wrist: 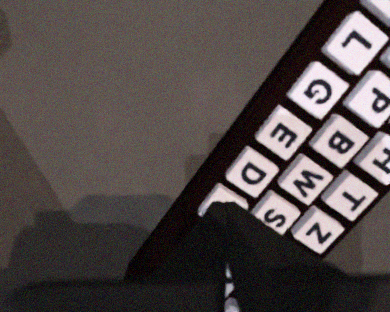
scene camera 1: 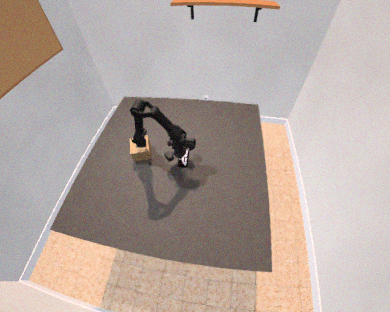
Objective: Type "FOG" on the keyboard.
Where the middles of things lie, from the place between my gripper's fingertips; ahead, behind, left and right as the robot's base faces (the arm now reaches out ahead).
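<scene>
My hand is 20 mm short of the keyboard (wrist: 181,217), and I have it 40 mm to the right of the keyboard and 10 mm above it.
</scene>
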